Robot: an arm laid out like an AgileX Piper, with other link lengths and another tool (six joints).
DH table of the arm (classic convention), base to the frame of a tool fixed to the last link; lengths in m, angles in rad. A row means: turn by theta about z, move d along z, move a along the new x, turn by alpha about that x. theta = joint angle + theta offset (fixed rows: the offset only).
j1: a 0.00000; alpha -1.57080; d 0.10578; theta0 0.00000
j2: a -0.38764; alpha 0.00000; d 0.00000; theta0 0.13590
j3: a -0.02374; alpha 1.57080; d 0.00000; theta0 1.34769
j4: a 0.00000; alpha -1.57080; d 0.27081; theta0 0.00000
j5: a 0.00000; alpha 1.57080; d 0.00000; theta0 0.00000
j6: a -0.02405; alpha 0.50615; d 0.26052; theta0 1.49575
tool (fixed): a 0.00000; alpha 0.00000; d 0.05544; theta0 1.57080
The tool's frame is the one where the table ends.
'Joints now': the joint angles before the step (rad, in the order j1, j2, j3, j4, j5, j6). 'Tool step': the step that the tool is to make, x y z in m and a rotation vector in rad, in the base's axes. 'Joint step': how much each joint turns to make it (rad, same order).
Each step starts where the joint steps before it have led.
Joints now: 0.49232 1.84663 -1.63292 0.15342 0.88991 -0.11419
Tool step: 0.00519 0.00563 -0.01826 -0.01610 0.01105 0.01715
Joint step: 0.00584 0.03630 0.00000 0.00000 -0.01718 -0.01643
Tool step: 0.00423 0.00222 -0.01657 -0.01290 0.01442 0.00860
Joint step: 0.00000 0.03144 0.00000 0.00218 -0.01127 -0.01249
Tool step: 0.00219 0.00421 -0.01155 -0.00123 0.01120 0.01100
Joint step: -0.00001 0.02256 0.00003 0.01361 -0.01012 -0.01782
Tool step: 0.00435 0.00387 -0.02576 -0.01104 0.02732 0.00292
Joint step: 0.00000 0.04773 -0.00002 0.00859 -0.01753 -0.00906
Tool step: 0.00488 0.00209 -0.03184 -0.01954 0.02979 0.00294
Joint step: 0.00001 0.05782 0.00001 0.00181 -0.02162 -0.00804
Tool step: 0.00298 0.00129 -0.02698 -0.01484 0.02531 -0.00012
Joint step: -0.00001 0.04845 -0.00005 0.00206 -0.01885 -0.00418
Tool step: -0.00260 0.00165 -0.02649 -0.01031 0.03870 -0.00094
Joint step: 0.00000 0.04539 0.00004 0.01295 -0.00588 -0.00551
